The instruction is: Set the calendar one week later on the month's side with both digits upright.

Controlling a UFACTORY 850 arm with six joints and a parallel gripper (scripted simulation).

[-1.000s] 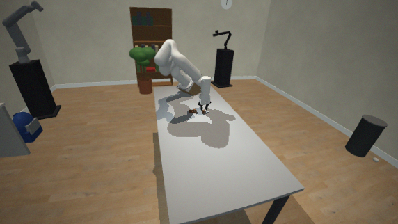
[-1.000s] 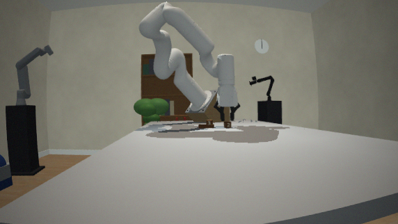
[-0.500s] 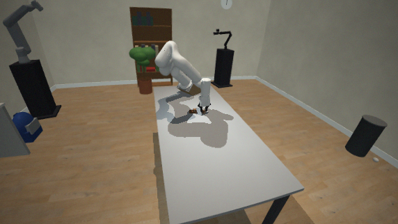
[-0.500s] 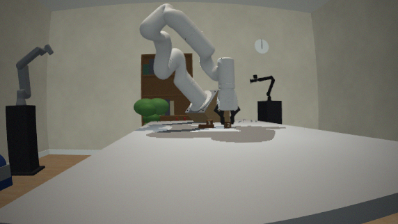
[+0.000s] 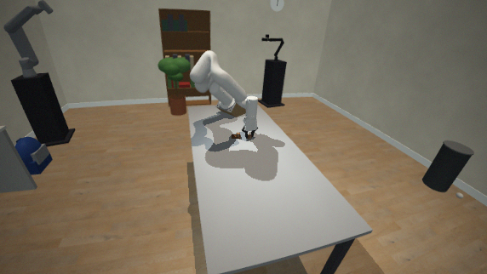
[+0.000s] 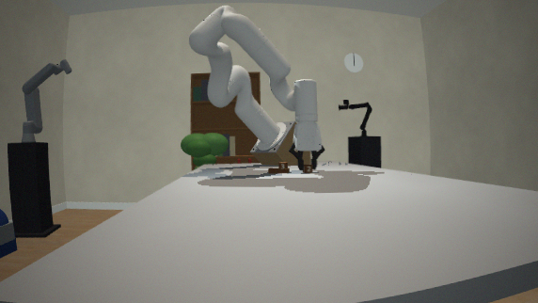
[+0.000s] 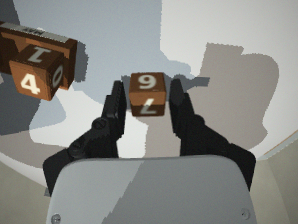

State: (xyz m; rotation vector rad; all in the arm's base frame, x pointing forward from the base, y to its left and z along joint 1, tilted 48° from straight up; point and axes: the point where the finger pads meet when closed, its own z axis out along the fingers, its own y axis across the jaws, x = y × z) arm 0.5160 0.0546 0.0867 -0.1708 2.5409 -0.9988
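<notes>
Now: the brown cube 10 mm below my hand. Also, from my hand: tray 100 mm to the right, 50 mm behind, 20 mm below.
</notes>
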